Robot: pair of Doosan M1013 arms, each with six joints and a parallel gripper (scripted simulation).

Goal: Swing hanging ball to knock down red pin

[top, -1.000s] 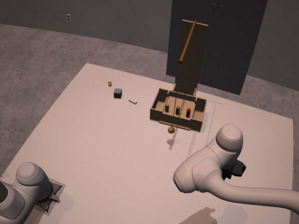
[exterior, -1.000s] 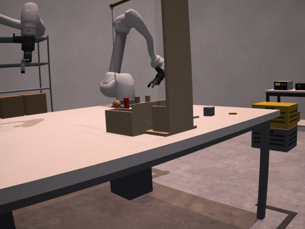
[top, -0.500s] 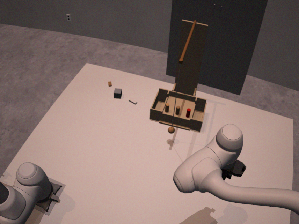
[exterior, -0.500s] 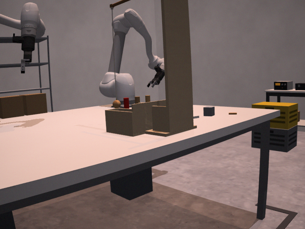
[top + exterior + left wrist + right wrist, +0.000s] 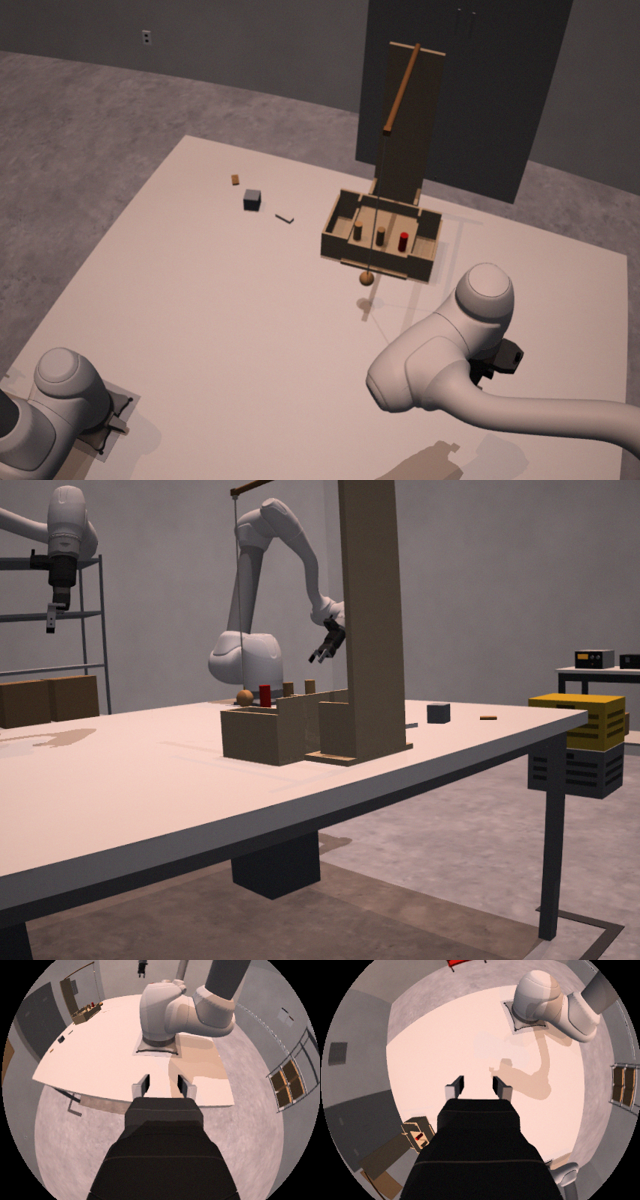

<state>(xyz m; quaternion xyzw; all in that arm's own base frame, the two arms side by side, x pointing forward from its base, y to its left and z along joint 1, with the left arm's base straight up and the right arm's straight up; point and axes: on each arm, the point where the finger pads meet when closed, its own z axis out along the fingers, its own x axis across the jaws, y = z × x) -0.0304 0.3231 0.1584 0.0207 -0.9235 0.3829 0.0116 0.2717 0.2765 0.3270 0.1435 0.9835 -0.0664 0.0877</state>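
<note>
Right now my right hand is 380 mm short of the orange-brown ball, 350 mm to the right of it and 210 mm above it. Also, from my right hand: dark cube (820 mm to the left, 630 mm ahead, 300 mm below); red pin (540 mm ahead, 290 mm to the left, 210 mm below); flat pale piece (690 mm to the left, 610 mm ahead, 320 mm below).
</note>
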